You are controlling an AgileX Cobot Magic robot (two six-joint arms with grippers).
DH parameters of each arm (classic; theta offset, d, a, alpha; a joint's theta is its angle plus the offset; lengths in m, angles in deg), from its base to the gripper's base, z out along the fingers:
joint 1: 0 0.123 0 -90
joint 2: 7.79 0 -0.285 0
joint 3: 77.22 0 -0.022 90
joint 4: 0 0.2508 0 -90
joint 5: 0 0 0.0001 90
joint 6: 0 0.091 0 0
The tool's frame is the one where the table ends.
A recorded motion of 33 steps. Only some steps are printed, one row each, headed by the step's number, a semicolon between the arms.
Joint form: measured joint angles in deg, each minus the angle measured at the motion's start. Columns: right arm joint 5, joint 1, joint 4, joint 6, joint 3, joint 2; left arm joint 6, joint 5, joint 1, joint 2, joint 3, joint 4.
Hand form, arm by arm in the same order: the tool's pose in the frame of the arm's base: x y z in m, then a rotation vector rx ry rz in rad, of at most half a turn. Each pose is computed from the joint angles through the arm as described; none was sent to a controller.
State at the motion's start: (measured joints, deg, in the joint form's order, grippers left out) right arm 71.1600 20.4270 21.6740 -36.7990 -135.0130 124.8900; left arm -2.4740 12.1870 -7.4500 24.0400 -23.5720 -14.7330
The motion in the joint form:
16: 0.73 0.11 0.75 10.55 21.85 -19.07; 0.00 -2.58 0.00 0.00 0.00 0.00
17: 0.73 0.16 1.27 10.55 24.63 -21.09; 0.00 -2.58 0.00 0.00 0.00 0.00
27: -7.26 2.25 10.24 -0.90 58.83 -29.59; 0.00 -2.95 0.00 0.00 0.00 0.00
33: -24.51 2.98 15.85 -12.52 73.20 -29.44; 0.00 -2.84 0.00 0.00 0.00 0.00
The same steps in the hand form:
16: 0.3621 0.1709 0.3871 -0.9901 2.3553 0.4889; 0.0954 -0.0164 0.3074 -0.1064 1.6630 -0.3592
17: 0.3530 0.1686 0.3875 -0.9914 2.3662 0.5035; 0.0954 -0.0164 0.3074 -0.1064 1.6630 -0.3592
27: 0.2924 0.1690 0.2837 -1.1575 2.5351 0.7043; 0.0955 -0.0163 0.3079 -0.1072 1.6566 -0.3588
33: 0.2827 0.1663 0.2235 -1.1454 2.4584 0.6411; 0.0955 -0.0163 0.3077 -0.1070 1.6585 -0.3589

